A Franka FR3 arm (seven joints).
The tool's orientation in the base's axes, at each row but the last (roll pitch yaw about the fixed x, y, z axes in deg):
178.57, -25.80, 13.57
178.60, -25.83, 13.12
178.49, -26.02, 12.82
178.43, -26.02, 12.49
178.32, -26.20, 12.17
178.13, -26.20, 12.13
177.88, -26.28, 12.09
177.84, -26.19, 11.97
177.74, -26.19, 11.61
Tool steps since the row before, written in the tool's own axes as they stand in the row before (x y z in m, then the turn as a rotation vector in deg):
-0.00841, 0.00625, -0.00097, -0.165, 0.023, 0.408
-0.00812, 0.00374, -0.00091, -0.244, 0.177, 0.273
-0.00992, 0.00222, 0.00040, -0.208, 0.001, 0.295
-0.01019, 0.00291, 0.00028, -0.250, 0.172, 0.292
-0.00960, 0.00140, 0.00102, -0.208, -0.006, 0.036
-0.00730, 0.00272, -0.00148, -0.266, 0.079, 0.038
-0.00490, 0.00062, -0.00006, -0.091, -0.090, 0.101
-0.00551, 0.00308, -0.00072, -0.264, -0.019, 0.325
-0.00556, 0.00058, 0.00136, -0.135, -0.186, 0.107
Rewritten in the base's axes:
-0.00638, -0.00794, -0.00265, 0.036, -0.026, -0.439
-0.00670, -0.00538, -0.00264, -0.058, -0.202, -0.348
-0.00805, -0.00412, -0.00466, -0.054, -0.021, -0.356
-0.00822, -0.00481, -0.00465, -0.057, -0.197, -0.368
-0.00770, -0.00312, -0.00512, -0.168, -0.031, -0.124
-0.00652, -0.00413, -0.00182, -0.201, -0.125, -0.149
-0.00420, -0.00153, -0.00210, -0.053, 0.077, -0.134
-0.00456, -0.00409, -0.00168, -0.093, -0.013, -0.409
-0.00418, -0.00151, -0.00365, -0.106, 0.164, -0.162

